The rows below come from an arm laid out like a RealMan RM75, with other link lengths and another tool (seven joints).
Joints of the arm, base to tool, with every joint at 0 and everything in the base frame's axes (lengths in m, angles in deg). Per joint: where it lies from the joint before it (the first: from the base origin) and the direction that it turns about. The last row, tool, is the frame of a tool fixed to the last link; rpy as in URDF.
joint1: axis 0 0 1 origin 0 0 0.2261
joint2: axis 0 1 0 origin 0 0 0
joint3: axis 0 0 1 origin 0 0 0.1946
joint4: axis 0 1 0 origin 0 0 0
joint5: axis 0 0 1 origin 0 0 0.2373
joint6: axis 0 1 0 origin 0 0 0
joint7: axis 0 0 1 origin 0 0 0.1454
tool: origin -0.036 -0.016 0.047 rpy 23.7 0 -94.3
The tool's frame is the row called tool.
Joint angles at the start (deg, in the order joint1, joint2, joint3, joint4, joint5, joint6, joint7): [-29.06 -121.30 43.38 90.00 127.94 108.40 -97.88]
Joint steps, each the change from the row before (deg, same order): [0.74 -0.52 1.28 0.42 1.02 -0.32 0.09]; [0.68 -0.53 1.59 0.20 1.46 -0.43 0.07]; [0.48 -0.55 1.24 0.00 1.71 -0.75 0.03]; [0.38 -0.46 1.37 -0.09 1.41 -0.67 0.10]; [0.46 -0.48 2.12 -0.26 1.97 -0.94 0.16]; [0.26 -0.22 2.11 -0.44 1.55 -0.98 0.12]
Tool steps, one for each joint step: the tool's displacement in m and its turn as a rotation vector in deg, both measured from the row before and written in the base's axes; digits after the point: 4 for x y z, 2 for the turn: [-0.0029 -0.0020 -0.0048 -0.60 1.08 0.38]; [-0.0037 -0.0019 -0.0062 -0.86 1.43 0.53]; [-0.0044 -0.0006 -0.0051 -0.40 1.38 0.77]; [-0.0029 -0.0005 -0.0055 -0.59 1.26 0.37]; [-0.0038 -0.0005 -0.0077 -0.98 1.96 0.31]; [-0.0023 0.0003 -0.0070 -0.93 1.79 -0.04]
